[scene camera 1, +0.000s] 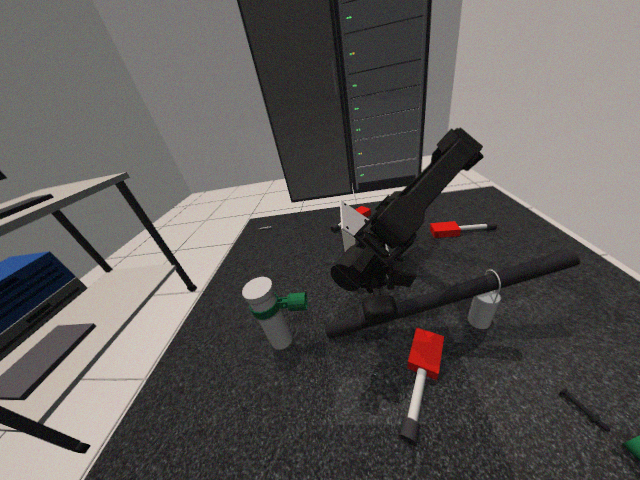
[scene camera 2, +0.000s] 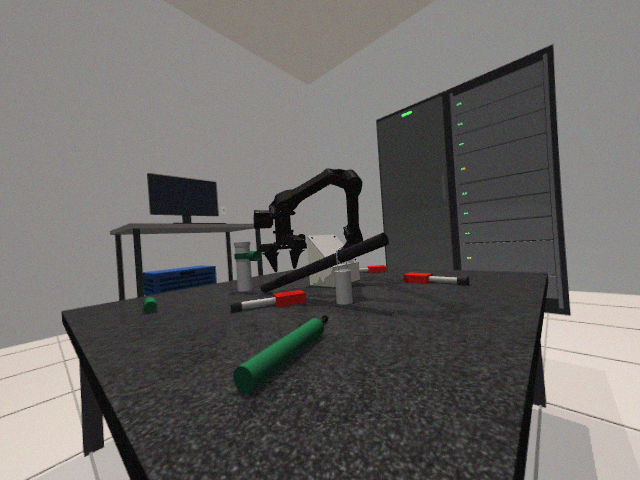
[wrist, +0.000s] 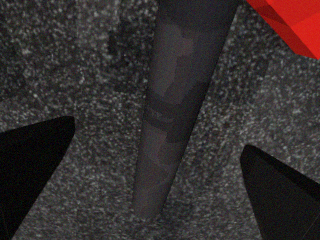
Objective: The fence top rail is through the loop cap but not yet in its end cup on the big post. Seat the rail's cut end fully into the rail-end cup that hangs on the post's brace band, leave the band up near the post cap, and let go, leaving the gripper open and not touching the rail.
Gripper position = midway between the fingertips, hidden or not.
The gripper [scene camera 2: 285, 270] is open and holds nothing. Further things: a top rail [scene camera 1: 449, 295], a green cylinder [scene camera 2: 249, 375] and a grey post [scene camera 1: 483, 308].
The top rail also shows in scene camera 2 [scene camera 2: 329, 261]. The gripper shows as well in the wrist view [wrist: 159, 138]. The wrist view misses the green cylinder: it is out of frame.
